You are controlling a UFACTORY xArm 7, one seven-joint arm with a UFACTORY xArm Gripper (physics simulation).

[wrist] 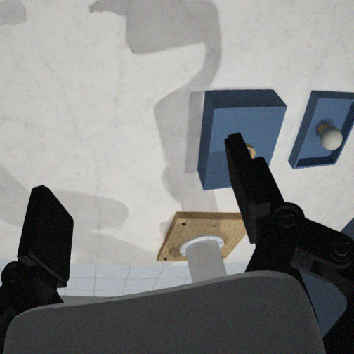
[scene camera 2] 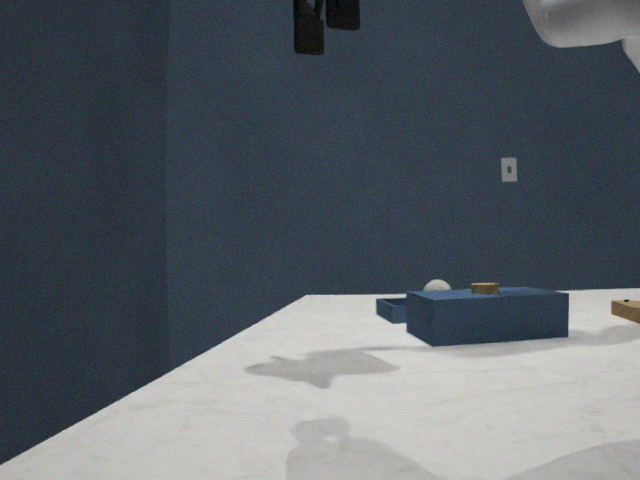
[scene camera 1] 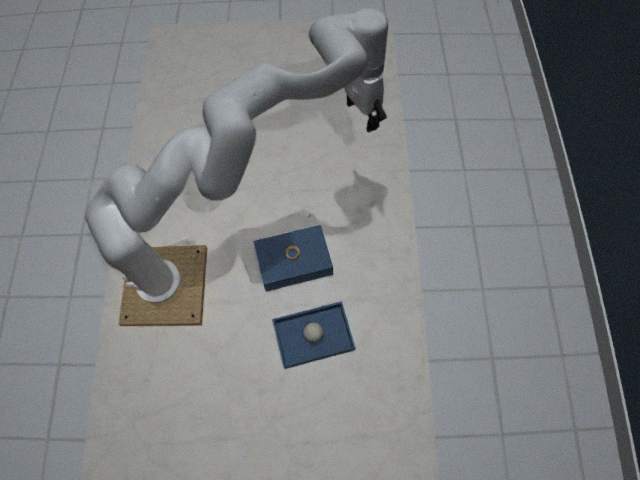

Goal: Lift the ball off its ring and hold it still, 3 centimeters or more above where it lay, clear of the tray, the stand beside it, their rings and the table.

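Places are measured from the arm's base along level axes (x ahead, y left, z up), in millimetres.
Pixels of known places: gripper, between the fingertips: [scene camera 2: 325, 42] [scene camera 1: 362, 116]; arm's base, origin of its link: [scene camera 1: 158, 281].
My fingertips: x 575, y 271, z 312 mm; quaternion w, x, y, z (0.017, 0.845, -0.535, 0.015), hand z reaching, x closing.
For each thing: its top centre in the pictures, then the offset to it from my fingertips. "pt": a spot on its surface instead. Level surfaces: height alone.
- pale ball, centre of its top: [scene camera 2: 437, 279] [scene camera 1: 313, 330] dx -157, dy -448, dz -267 mm
- shallow blue tray, centre of its top: [scene camera 2: 437, 300] [scene camera 1: 313, 333] dx -157, dy -448, dz -302 mm
- empty golden ring, a spot on its surface: [scene camera 2: 484, 288] [scene camera 1: 293, 246] pt dx -193, dy -215, dz -265 mm
- table, height of its surface: dz -330 mm
The pale ball [scene camera 1: 312, 332] [scene camera 2: 437, 285] [wrist: 331, 137] rests inside the shallow blue tray [scene camera 1: 294, 351] [scene camera 2: 391, 310] [wrist: 312, 145]. Part of its ring [wrist: 322, 126] shows under it in the wrist view; in scene camera 1 the ball hides that ring. The blue block-like stand [scene camera 1: 310, 242] [scene camera 2: 496, 320] [wrist: 240, 122] is beside the tray and bears an empty golden ring [scene camera 1: 286, 252] [scene camera 2: 484, 288], partly hidden by a finger in the wrist view. My gripper [scene camera 1: 376, 119] [scene camera 2: 325, 36] [wrist: 138, 180] is open and empty, high above the table, well away from the ball and beyond the stand.
The arm [scene camera 1: 227, 134] reaches over the table [scene camera 1: 232, 403] [scene camera 2: 465, 403] from its wooden base board [scene camera 1: 191, 289] [wrist: 227, 227], to the left of the stand and tray in scene camera 1. Shadows of the arm fall near the stand. A blue wall [scene camera 2: 258, 180] stands behind the table.
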